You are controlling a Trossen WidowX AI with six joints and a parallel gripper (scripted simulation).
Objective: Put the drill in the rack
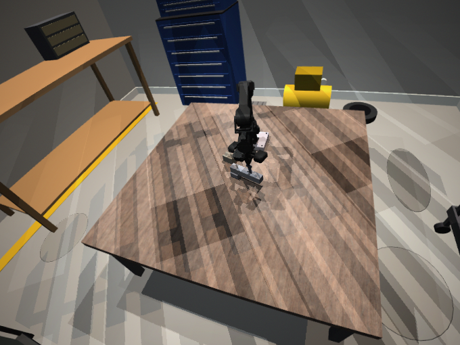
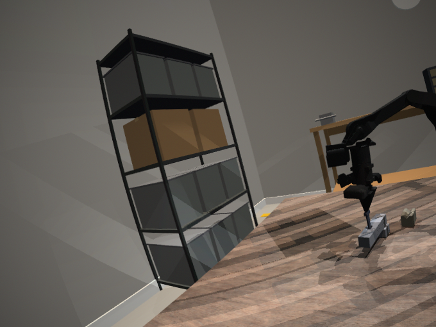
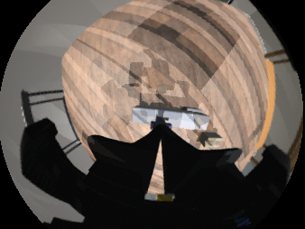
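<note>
Now: the dark key 30 mm below my gripper tip. The rest, counted from my gripper tip: small rack: 110 mm behind, 180 mm to the right, 110 mm below; then grey housing block: 10 mm behind, 30 mm to the right, 80 mm below; then drill: 10 mm behind, 50 mm to the right, 70 mm below.
</note>
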